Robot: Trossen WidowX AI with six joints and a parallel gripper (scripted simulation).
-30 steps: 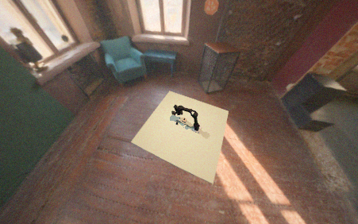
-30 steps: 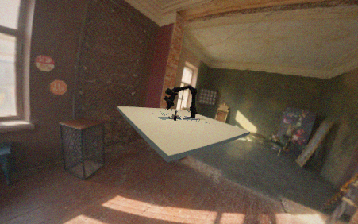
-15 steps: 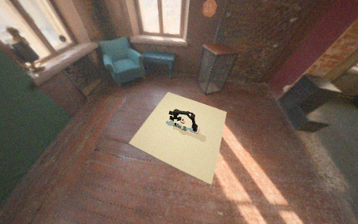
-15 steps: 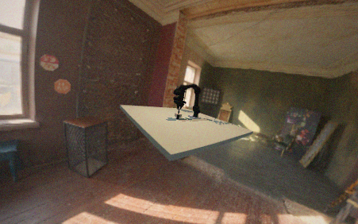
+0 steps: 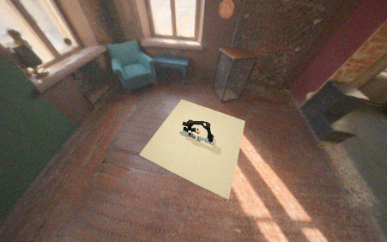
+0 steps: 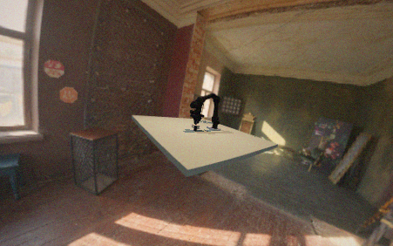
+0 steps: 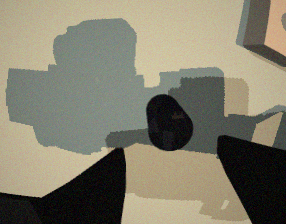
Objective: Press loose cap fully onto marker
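My gripper tip is now 50 mm above the black marker cap.
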